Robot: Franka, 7 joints.
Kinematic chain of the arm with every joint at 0, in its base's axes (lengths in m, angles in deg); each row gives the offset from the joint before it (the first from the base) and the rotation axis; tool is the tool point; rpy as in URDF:
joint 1: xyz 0 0 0.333 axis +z
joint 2: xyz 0 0 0 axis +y
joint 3: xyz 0 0 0.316 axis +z
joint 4: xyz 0.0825 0 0 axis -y
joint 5: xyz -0.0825 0 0.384 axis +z
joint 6: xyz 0 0 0 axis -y
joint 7: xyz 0.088 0 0 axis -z
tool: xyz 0 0 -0.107 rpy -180 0 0
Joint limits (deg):
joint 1: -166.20..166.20
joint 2: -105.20..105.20
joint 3: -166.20..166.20
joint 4: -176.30..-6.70
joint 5: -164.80..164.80
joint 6: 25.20..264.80
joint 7: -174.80..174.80
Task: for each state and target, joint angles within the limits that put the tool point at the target. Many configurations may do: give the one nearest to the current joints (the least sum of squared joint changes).
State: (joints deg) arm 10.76 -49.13 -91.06 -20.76 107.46 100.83 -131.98
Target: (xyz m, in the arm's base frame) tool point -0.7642 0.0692 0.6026
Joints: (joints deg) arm -6.84 -77.17 -89.73 -6.70 110.35 95.23 -131.98
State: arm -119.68 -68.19 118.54 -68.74 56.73 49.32 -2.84
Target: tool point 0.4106 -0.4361 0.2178
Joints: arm -166.20 -85.23 94.75 -94.93 51.64 78.91 -2.84
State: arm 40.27 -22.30 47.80 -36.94 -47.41 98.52 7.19
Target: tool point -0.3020 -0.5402 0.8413
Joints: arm 63.02 -61.06 43.77 -6.70 -51.40 90.28 7.19
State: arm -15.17 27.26 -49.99 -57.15 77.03 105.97 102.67
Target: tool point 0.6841 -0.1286 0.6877
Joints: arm 6.08 27.44 -36.32 -58.33 76.45 97.40 102.67
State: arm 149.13 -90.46 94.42 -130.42 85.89 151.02 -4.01
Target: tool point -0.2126 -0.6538 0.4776
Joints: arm 133.01 -81.74 83.45 -95.60 83.49 151.47 -4.01
